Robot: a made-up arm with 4 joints.
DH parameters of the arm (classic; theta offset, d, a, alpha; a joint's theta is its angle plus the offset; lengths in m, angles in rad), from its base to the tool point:
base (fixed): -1.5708 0.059 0 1.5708
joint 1: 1.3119 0 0.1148 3.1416
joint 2: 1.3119 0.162 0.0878 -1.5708
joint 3: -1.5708 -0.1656 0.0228 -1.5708
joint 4: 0 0.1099 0.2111 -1.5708
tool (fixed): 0 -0.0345 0 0
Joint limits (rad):
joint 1: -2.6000..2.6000
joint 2: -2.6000..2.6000
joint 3: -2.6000..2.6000
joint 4: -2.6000..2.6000
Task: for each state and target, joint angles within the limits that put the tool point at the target. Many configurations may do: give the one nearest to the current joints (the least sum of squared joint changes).
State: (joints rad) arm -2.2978 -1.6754 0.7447 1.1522
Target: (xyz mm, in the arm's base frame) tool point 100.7 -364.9 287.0
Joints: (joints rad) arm -2.1492 -1.9014 1.0541 1.5135
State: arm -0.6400 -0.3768 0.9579 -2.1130
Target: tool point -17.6 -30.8 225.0
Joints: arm -0.2496 -0.5691 1.0463 -2.5177
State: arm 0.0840 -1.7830 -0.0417 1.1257
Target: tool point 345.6 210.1 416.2
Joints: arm -0.2058 -1.5478 -0.0501 0.9187
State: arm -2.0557 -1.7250 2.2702 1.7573
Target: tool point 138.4 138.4 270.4
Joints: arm -1.7287 -2.3491 2.3208 2.2521
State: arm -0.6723 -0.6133 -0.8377 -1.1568
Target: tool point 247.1 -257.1 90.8
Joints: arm -0.6818 -0.7582 -0.6510 -1.4067
